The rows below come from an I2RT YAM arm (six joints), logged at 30 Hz.
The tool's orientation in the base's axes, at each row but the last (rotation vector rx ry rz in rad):
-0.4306, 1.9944, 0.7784
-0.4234, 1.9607, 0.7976
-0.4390, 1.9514, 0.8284
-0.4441, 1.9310, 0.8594
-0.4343, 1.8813, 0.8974
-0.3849, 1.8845, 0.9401
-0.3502, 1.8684, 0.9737
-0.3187, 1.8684, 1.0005
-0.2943, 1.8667, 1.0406
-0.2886, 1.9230, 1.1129
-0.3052, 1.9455, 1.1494
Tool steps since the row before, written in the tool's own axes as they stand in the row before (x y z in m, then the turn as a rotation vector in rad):
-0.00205, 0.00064, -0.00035, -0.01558, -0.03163, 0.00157
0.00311, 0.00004, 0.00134, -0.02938, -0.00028, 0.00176
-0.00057, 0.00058, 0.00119, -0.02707, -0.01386, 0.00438
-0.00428, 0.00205, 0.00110, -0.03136, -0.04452, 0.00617
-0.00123, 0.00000, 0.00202, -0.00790, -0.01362, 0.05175
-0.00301, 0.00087, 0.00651, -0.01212, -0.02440, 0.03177
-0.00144, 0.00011, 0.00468, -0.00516, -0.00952, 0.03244
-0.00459, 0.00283, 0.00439, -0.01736, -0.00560, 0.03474
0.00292, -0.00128, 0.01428, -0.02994, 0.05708, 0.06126
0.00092, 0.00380, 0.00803, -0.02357, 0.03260, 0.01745
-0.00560, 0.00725, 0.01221, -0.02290, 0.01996, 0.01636
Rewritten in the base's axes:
0.00046, 0.00022, 0.00211, 0.02720, -0.02243, 0.00165
-0.00070, 0.00104, -0.00315, 0.01583, 0.00011, 0.02481
0.00068, 0.00123, 0.00031, 0.02450, -0.00758, 0.01692
0.00151, 0.00201, 0.00417, 0.04662, -0.02757, 0.00837
0.00182, 0.00140, 0.00056, 0.04428, 0.02874, -0.01180
0.00497, 0.00505, 0.00140, 0.04059, 0.00625, -0.00809
0.00357, 0.00335, 0.00027, 0.02856, 0.01742, -0.00712
0.00340, 0.00420, 0.00437, 0.03387, 0.01927, 0.00462
0.00805, 0.01074, -0.00583, 0.02019, 0.07494, 0.04340
0.00186, 0.00873, -0.00025, 0.00539, 0.02755, 0.03368
0.00589, 0.01282, 0.00583, 0.01161, 0.01984, 0.02573

